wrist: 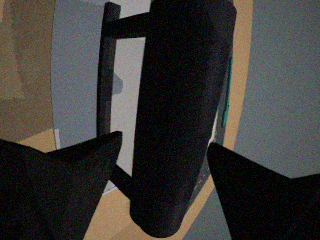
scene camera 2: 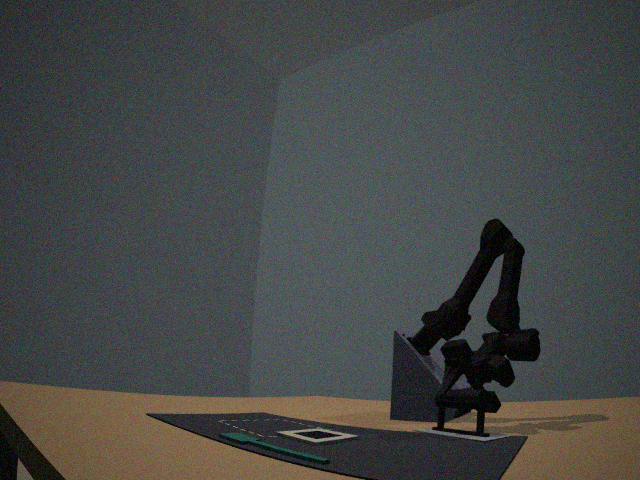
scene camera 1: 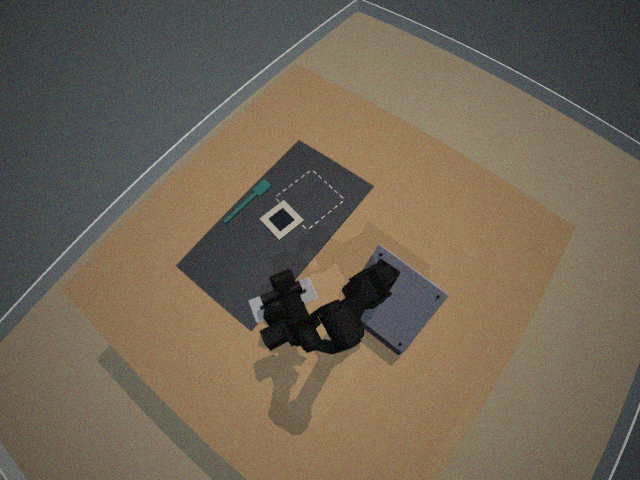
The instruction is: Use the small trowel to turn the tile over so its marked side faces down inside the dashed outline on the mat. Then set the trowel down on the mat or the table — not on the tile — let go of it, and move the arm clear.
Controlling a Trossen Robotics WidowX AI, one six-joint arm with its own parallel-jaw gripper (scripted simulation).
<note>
The gripper is open, holding nothing. Further things: a tile, a float tool and a dark mat.
The gripper is seen too in the wrist view and in scene camera 1.
</note>
